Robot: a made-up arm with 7 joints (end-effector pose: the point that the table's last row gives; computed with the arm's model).
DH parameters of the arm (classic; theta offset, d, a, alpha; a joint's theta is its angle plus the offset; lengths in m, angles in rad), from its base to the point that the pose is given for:
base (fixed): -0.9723 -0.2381 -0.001 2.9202
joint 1: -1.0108 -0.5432 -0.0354 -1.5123
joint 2: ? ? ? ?
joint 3: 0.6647 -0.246 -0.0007 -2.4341
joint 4: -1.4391 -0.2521 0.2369 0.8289
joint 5: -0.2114 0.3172 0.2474 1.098
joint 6: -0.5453 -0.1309 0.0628 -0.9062
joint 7: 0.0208 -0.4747 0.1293 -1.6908
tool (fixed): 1.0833 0.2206 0 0
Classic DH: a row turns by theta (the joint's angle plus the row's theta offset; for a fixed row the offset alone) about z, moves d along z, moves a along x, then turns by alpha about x.
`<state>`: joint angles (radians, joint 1 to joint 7).
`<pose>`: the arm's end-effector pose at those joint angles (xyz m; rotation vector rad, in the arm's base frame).
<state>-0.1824 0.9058 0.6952 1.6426 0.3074 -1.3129 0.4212</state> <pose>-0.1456 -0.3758 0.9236 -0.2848 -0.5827 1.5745</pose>
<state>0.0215 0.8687 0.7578 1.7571 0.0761 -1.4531 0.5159</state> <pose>-0.2765 -0.3864 1.0054 -0.1795 -0.5558 1.5734</pose>
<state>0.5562 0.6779 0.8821 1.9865 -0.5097 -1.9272 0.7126</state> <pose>-0.5475 -0.4017 1.2354 0.3328 -0.6156 1.5087</pose>
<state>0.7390 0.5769 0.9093 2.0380 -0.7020 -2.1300 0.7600</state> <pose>-0.6316 -0.4386 1.2804 0.5548 -0.7359 1.4674</pose>
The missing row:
joint 2: 0.1494 0.4659 0.0565 1.3712
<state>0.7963 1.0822 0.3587 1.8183 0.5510 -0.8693 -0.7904</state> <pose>-0.0512 0.0754 0.7639 -0.4836 0.5943 0.2645</pose>
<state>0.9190 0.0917 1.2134 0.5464 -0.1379 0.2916 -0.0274</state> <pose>-0.9651 -0.4160 0.4005 0.6325 -1.0204 -1.7936</pose>
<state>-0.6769 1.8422 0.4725 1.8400 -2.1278 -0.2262 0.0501</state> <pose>0.6169 -0.4530 0.9661 1.4343 -0.0223 2.3546</pose>
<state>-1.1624 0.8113 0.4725 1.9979 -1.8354 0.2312 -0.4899</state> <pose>0.9721 0.4642 0.4583 1.2399 1.6128 1.6883</pose>
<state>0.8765 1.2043 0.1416 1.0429 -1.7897 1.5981 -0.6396</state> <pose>0.0039 -1.0218 0.2860 1.4804 -0.1140 -0.6475</pose>
